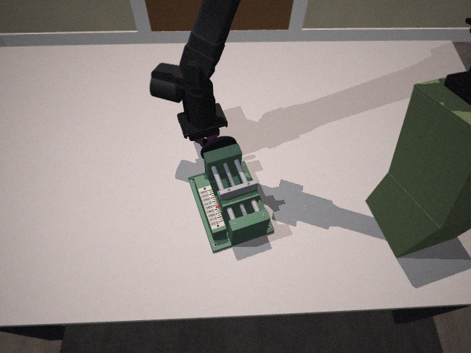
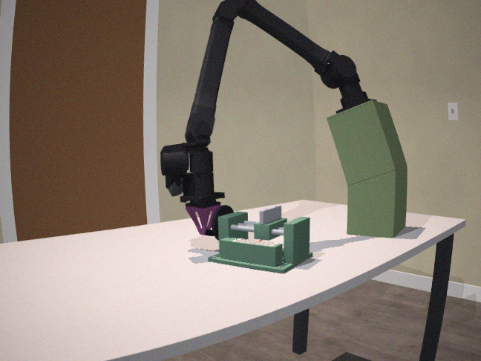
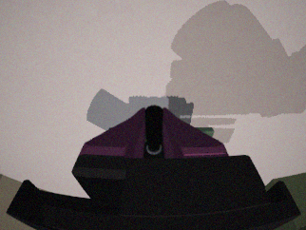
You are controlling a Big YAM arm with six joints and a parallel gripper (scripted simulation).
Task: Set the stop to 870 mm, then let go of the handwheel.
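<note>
Now: hand 10 mm past the black handwheel and 30 mm to the right of it. Round my hand: grey stop carriage 30 mm behind, 170 mm to the left, 40 mm above; then black handwheel handle 10 mm to the left.
</note>
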